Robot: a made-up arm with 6 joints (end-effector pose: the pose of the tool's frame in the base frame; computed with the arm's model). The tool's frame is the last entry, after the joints.
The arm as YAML. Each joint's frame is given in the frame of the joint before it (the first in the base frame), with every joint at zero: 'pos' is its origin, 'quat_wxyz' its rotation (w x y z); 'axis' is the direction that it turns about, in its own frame. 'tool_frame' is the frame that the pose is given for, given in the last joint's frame.
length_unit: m
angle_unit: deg
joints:
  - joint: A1
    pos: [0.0, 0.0, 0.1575]
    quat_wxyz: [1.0, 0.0, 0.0, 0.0]
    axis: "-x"
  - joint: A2
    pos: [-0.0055, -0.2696, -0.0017]
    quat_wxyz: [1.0, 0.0, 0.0, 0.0]
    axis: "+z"
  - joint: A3
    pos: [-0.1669, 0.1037, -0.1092]
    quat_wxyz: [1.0, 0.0, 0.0, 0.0]
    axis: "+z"
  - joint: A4
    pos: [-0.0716, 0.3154, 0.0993]
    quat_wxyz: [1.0, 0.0, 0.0, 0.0]
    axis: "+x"
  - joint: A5
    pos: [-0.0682, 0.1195, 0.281]
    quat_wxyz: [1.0, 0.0, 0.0, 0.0]
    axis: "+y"
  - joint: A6
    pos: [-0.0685, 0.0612, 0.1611]
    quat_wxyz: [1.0, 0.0, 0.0, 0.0]
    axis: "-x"
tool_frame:
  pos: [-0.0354, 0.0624, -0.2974]
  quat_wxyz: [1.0, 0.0, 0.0, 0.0]
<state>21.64 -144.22 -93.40 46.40 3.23 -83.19</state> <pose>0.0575 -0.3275 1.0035 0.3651 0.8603 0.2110 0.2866</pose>
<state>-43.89 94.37 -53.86 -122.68 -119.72 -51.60</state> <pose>-0.3236 0.0884 -0.4356 -0.2086 -0.4870 0.8299 0.1749</pose>
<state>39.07 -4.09 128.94 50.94 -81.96 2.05</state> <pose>-0.4325 -0.1115 0.5944 0.4335 0.1633 0.4447 0.7665</pose>
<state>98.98 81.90 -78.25 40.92 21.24 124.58</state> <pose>-0.2583 0.4442 0.6615 0.9782 -0.1582 -0.1320 0.0270</pose>
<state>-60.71 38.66 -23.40 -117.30 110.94 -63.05</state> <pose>-0.3332 0.5629 -0.0508 0.0872 0.3470 -0.6654 0.6551</pose>
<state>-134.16 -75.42 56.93 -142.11 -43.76 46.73</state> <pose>0.0336 -0.1470 0.4964 -0.3956 -0.2997 0.0193 0.8680</pose>
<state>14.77 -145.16 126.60 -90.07 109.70 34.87</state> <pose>0.2192 0.4699 -0.0429 -0.4097 0.7373 -0.5158 0.1501</pose>
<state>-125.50 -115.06 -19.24 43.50 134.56 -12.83</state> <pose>0.4338 -0.2911 -0.3233 -0.7252 -0.2760 -0.0574 0.6282</pose>
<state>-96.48 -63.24 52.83 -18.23 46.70 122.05</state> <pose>0.0643 -0.5644 0.4031 -0.3051 0.0037 0.4281 0.8506</pose>
